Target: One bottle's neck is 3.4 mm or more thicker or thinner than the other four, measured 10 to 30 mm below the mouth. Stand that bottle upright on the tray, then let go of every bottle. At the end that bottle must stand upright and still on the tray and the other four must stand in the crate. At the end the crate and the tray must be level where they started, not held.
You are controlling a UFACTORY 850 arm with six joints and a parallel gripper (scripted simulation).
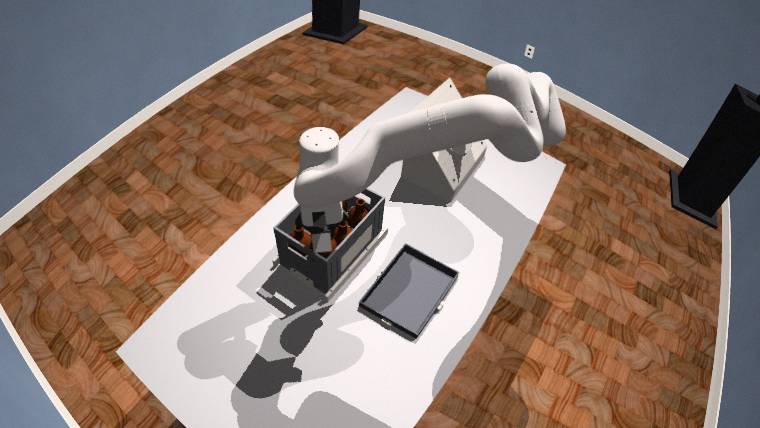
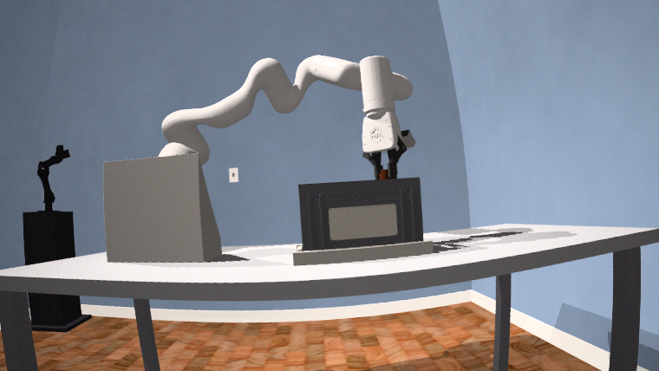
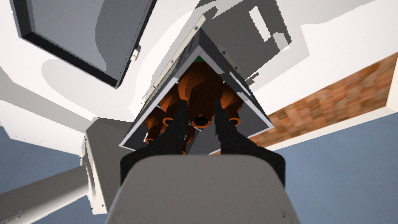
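My hand is 70 mm above the bottle. Round my hand: dark grey crate 120 mm below, 90 mm behind, 30 mm to the right; then dark tray 240 mm to the left, 190 mm below, 70 mm behind.
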